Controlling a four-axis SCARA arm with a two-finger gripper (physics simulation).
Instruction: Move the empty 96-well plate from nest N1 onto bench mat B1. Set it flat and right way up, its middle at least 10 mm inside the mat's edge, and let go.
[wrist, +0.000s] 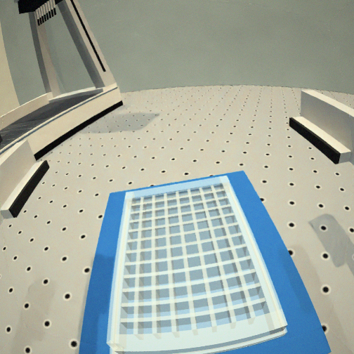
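Observation:
The clear 96-well plate (187, 255) lies flat on the blue bench mat (295, 295), its open wells facing up and empty. Blue mat shows along its left, right and far sides; the mat's near edge is outside the wrist view. My gripper (162, 124) is open, with its two pale, black-padded fingers wide apart at the left and right of the view. The fingers are above the plate and clear of it, and nothing is between them. Nest N1 cannot be made out in this view.
A pale framed instrument (80, 125) with a dark deck and upright posts stands at the back left. The perforated bench top (210, 127) surrounds the mat. A grey-green wall (225, 45) rises behind.

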